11 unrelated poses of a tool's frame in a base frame.
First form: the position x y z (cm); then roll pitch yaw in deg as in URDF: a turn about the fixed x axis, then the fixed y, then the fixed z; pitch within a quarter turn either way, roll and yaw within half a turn.
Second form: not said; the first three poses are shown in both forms.
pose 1, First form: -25.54 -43.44 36.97 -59.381 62.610 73.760
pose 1, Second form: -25.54 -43.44 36.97 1.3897 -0.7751 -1.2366
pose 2, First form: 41.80 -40.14 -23.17 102.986 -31.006 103.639
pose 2, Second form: 41.80 -40.14 -23.17 -2.1114 1.1672 -2.0834
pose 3, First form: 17.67 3.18 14.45 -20.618 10.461 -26.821
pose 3, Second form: 17.67 3.18 14.45 -0.3944 0.3158 -0.2526
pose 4, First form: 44.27 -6.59 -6.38 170.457 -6.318 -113.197
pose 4, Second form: 44.27 -6.59 -6.38 1.9814 -0.1964 3.1065
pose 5, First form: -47.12 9.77 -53.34 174.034 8.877 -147.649
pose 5, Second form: -47.12 9.77 -53.34 2.5625 0.0741 -2.9704
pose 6, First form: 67.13 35.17 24.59 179.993 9.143 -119.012
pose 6, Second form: 67.13 35.17 24.59 2.0717 0.0770 -3.0017
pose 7, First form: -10.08 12.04 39.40 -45.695 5.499 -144.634
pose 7, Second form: -10.08 12.04 39.40 -2.6258 0.3679 0.7301
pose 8, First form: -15.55 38.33 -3.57 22.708 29.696 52.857
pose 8, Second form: -15.55 38.33 -3.57 0.8685 0.6232 -0.1623
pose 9, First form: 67.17 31.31 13.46 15.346 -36.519 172.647
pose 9, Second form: 67.17 31.31 13.46 -3.1005 0.6473 -0.2392
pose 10, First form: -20.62 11.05 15.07 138.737 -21.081 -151.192
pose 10, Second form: -20.62 11.05 15.07 2.9550 -0.5880 -2.5736
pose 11, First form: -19.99 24.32 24.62 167.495 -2.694 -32.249
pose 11, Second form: -19.99 24.32 24.62 0.5599 -0.0768 2.9318
